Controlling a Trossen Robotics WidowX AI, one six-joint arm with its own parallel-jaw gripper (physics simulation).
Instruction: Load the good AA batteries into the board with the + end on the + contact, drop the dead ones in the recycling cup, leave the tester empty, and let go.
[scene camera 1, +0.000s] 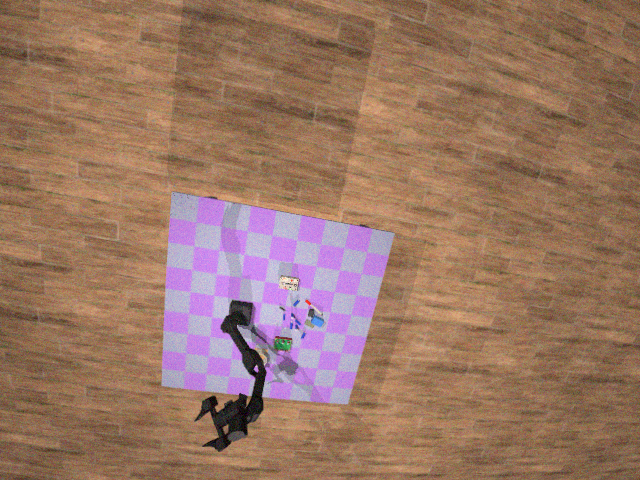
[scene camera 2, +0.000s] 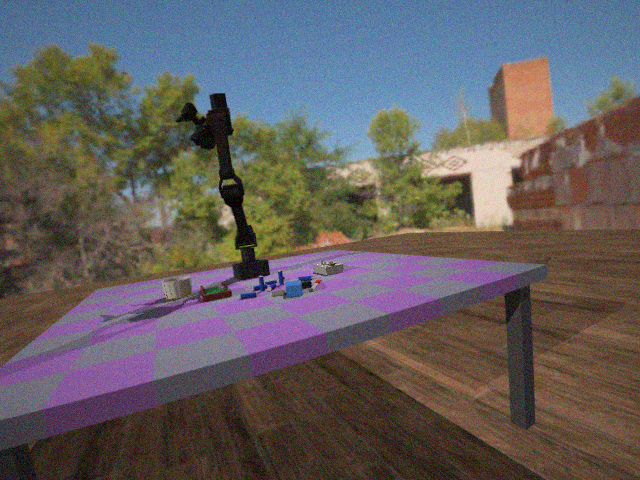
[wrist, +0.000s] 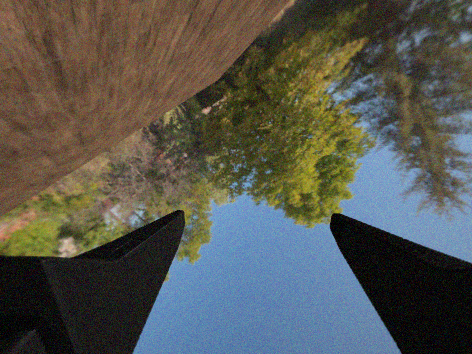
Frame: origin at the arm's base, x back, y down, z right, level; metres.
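Seen in the pictures: gripper, between the fingertips: (scene camera 1: 199, 433) (scene camera 2: 183, 130) (wrist: 257, 218); arm's base, origin of its link: (scene camera 1: 237, 315) (scene camera 2: 249, 262).
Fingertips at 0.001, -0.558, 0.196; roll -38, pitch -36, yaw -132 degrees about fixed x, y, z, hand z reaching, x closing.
Observation:
Pixels of each thing's top centre, then the offset from my fingertips to it, as dx, dy, dz. Level surfaces: height alone.
- battery, centre of its top: (scene camera 2: 279, 270) -0.330, +0.566, -0.198
- red board, centre of its top: (scene camera 2: 213, 284) (scene camera 1: 282, 346) -0.288, +0.578, +0.016
- pale cup, centre of its top: (scene camera 2: 176, 279) (scene camera 1: 259, 360) -0.152, +0.556, +0.115
- cream box with markings, centre of its top: (scene camera 2: 327, 260) (scene camera 1: 288, 284) -0.285, +0.573, -0.413
- blue block, centre of its top: (scene camera 2: 293, 283) (scene camera 1: 317, 322) -0.493, +0.586, -0.169
- dark block, centre of its top: (scene camera 2: 302, 282) (scene camera 1: 311, 313) -0.446, +0.599, -0.221
- olive piece, centre of its top: (scene camera 2: 278, 292) (scene camera 1: 309, 324) -0.449, +0.613, -0.137
- red-tipped stick, centre of its top: (scene camera 2: 315, 283) (scene camera 1: 314, 307) -0.461, +0.608, -0.257
- checkered table, height of its surface: dy +0.616
My gripper (scene camera 1: 200, 432) (scene camera 2: 185, 129) (wrist: 257, 218) is open and empty, high up beyond the table edge, far from the batteries. Several blue batteries (scene camera 1: 296, 302) (scene camera 2: 248, 296) are on the table; one battery (scene camera 2: 280, 277) stands upright. Their + ends and labels are too small to read. The green and red board (scene camera 1: 282, 343) (scene camera 2: 215, 291) is near them. The pale cup (scene camera 1: 263, 355) (scene camera 2: 176, 288) is beside the board, partly hidden by the arm in scene camera 1; its inside is hidden. A cream box with markings (scene camera 1: 289, 283) (scene camera 2: 328, 267) may be the tester; its contents are unclear.
A blue block (scene camera 1: 317, 320) (scene camera 2: 293, 288) lies beside a dark block (scene camera 1: 311, 313) (scene camera 2: 306, 283) and an olive piece (scene camera 1: 309, 323) (scene camera 2: 278, 292). A red-tipped stick (scene camera 1: 308, 302) (scene camera 2: 317, 283) is close by. The checkered table (scene camera 1: 330, 382) (scene camera 2: 196, 351) carries the arm's base.

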